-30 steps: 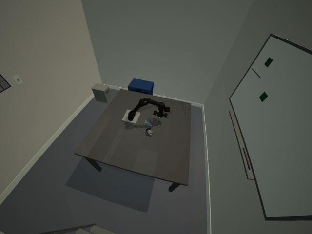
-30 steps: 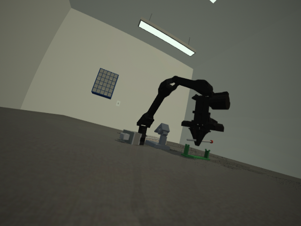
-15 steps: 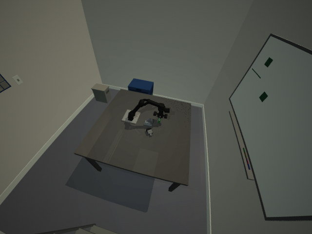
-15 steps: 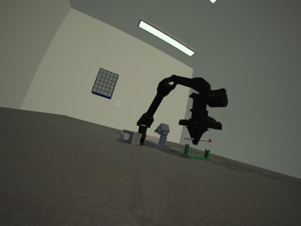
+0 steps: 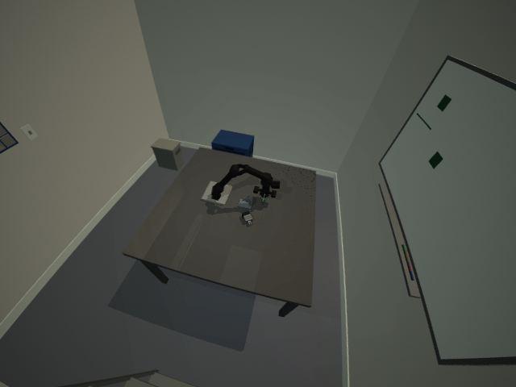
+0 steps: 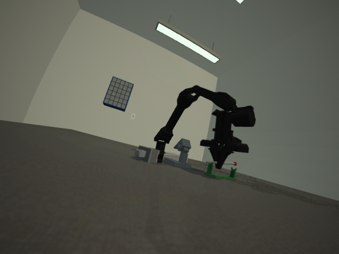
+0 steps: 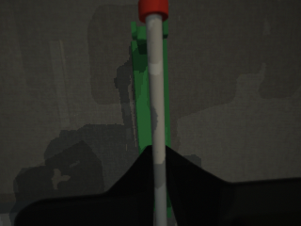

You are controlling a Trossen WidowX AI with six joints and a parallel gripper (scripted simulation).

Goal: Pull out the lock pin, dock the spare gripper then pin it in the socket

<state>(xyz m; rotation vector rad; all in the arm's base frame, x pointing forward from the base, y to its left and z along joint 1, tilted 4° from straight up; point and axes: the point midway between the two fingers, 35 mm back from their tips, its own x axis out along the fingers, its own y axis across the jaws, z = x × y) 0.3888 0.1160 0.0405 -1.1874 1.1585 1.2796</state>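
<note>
My gripper tip is 2 cm to the right of the green cradle and 1 cm above it. From my gripper tip the other things lie so: grey mount 12 cm behind, 10 cm to the right, 2 cm above; then spare gripper 25 cm to the right, 7 cm behind, 1 cm below.
</note>
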